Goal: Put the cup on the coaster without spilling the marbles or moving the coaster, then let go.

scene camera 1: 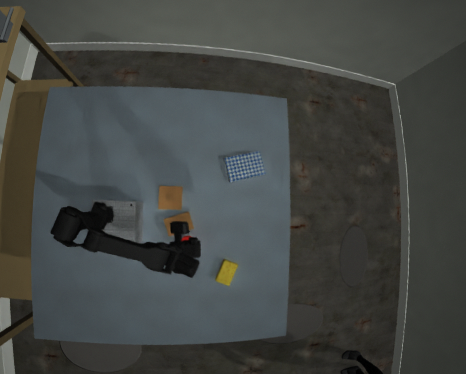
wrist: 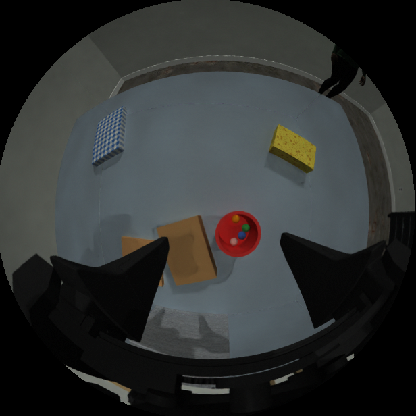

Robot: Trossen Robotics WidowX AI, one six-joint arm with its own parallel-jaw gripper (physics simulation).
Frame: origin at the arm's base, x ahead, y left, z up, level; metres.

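Seen in the pictures: arm's base at its link origin: [scene camera 1: 105, 214].
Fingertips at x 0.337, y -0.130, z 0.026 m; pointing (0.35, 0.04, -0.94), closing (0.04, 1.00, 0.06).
Observation:
Pixels of each thing's middle, then the offset from my fingertips to it. Level surfaces: height alone.
- red cup at the middle of its body: [scene camera 1: 187, 243] 0.012 m back, 0.023 m right, 0.138 m down
- brown rectangular slab at the middle of its body: [scene camera 1: 178, 223] 0.045 m back, 0.068 m left, 0.150 m down
- square orange piece at the middle of its body: [scene camera 1: 170, 197] 0.078 m back, 0.190 m left, 0.166 m down
- yellow sponge at the middle of its body: [scene camera 1: 226, 272] 0.157 m ahead, 0.184 m right, 0.157 m down
- table at its surface level: 0.171 m down
- blue checkered block at the middle of its body: [scene camera 1: 244, 166] 0.288 m ahead, 0.319 m left, 0.159 m down
The red cup [scene camera 1: 185, 239] [wrist: 220, 233] stands upright on the table, with several coloured marbles inside. In the wrist view it lies between and beyond the open fingertips; in the scene view the arm hides most of it. My gripper [scene camera 1: 184, 247] [wrist: 226, 241] is open and empty, pointing down above the cup. A brown rectangular slab [scene camera 1: 186, 219] [wrist: 200, 255] lies close beside the cup, apart from it. A square orange piece [scene camera 1: 170, 198] [wrist: 136, 244] lies beyond the slab, partly hidden by the left finger in the wrist view. I cannot tell which of the two is the coaster.
A yellow sponge [scene camera 1: 227, 272] [wrist: 292, 148] lies on the far right of the table [scene camera 1: 125, 310] in the wrist view. A blue checkered block [scene camera 1: 244, 166] [wrist: 109, 136] lies at its far left. A grey plate [scene camera 1: 124, 215] [wrist: 187, 330] is near the arm's base.

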